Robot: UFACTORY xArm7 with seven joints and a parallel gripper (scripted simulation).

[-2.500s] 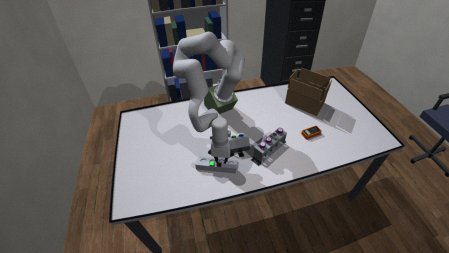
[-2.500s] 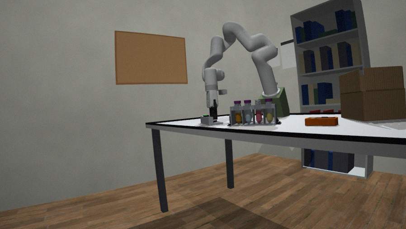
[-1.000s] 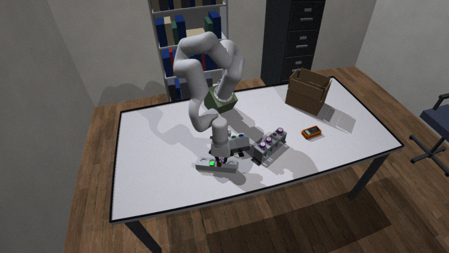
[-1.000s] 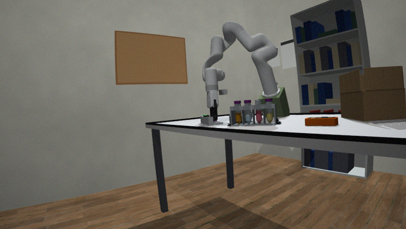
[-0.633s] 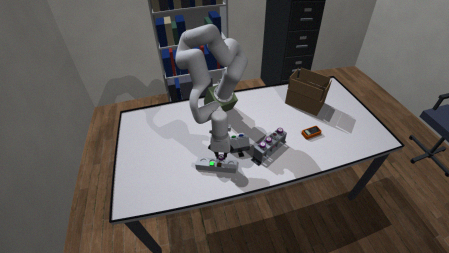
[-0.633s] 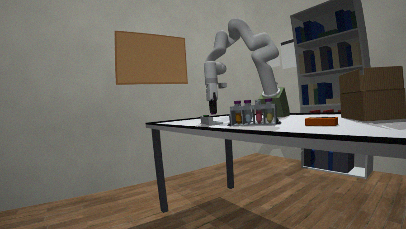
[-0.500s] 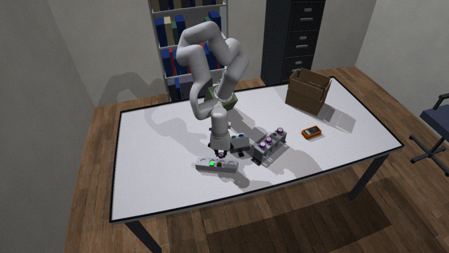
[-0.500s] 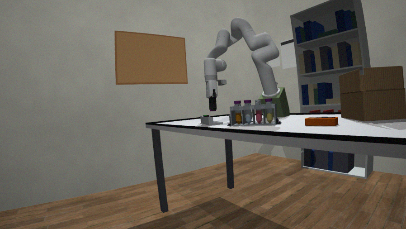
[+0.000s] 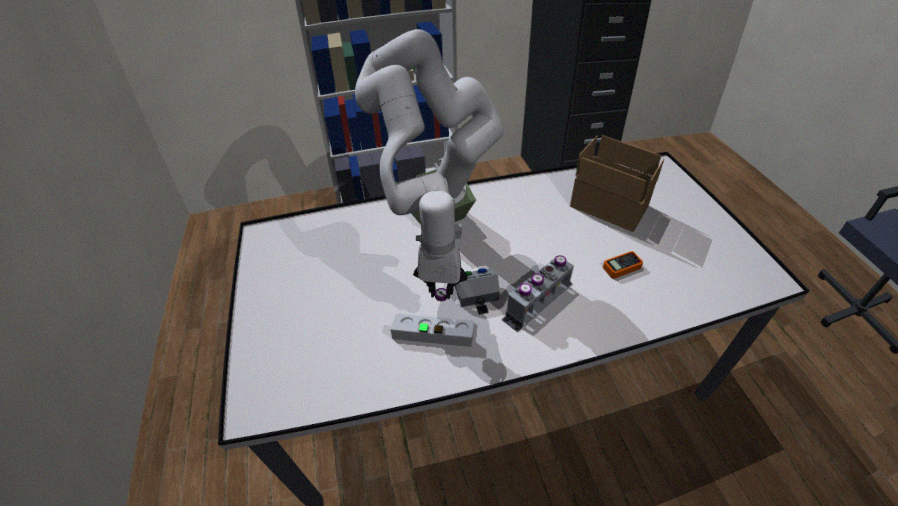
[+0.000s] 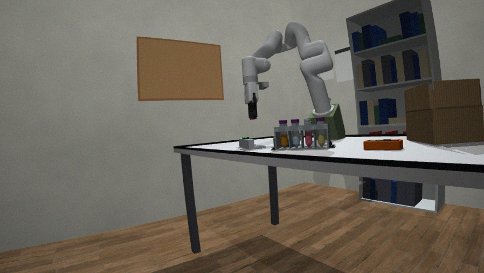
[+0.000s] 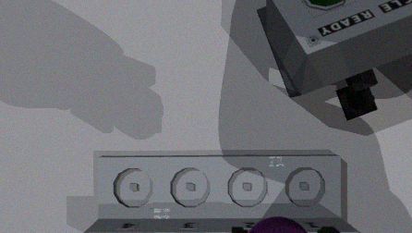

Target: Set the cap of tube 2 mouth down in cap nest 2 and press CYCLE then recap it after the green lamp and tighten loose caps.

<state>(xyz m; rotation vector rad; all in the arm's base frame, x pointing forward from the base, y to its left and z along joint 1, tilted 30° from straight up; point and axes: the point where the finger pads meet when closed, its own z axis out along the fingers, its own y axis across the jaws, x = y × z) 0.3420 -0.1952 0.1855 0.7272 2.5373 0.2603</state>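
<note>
My gripper is now 37 cm to the right of the cap marked 1 and 5 cm above it. Also, from my hand: blue key: 10 cm behind, 17 cm to the left, 10 cm below; then key housing: 9 cm behind, 14 cm to the left, 12 cm below; then green key: 11 cm behind, 13 cm to the left, 10 cm below.
</note>
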